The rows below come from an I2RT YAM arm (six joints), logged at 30 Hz.
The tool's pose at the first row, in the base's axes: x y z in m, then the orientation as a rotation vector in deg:
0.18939, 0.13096, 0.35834, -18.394, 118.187, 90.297
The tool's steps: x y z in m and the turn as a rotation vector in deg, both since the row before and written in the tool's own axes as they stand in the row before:
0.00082, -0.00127, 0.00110, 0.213, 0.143, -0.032
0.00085, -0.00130, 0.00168, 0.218, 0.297, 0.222
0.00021, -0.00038, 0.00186, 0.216, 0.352, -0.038
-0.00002, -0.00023, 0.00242, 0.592, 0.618, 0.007
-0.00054, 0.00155, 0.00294, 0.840, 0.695, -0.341
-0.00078, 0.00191, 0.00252, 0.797, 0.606, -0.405
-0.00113, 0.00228, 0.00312, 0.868, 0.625, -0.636
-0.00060, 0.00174, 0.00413, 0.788, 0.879, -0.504
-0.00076, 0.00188, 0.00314, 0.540, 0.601, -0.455
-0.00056, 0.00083, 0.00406, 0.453, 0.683, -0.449
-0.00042, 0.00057, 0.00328, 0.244, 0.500, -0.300
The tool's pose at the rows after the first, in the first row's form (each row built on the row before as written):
0.18960, 0.13173, 0.35665, -18.470, 118.434, 90.069
0.18995, 0.13303, 0.35480, -18.424, 118.920, 90.006
0.19043, 0.13470, 0.35401, -18.683, 119.324, 89.801
0.19117, 0.13692, 0.35334, -18.990, 120.220, 89.247
0.19162, 0.14013, 0.35425, -19.622, 121.180, 88.225
0.19198, 0.14306, 0.35562, -20.259, 122.003, 87.193
0.19260, 0.14668, 0.35727, -21.120, 122.767, 85.947
0.19325, 0.15112, 0.35786, -22.083, 123.727, 84.884
0.19370, 0.15470, 0.35884, -22.854, 124.322, 84.089
0.19469, 0.15875, 0.35856, -23.716, 124.922, 83.398
0.19549, 0.16199, 0.35819, -24.348, 125.316, 83.005

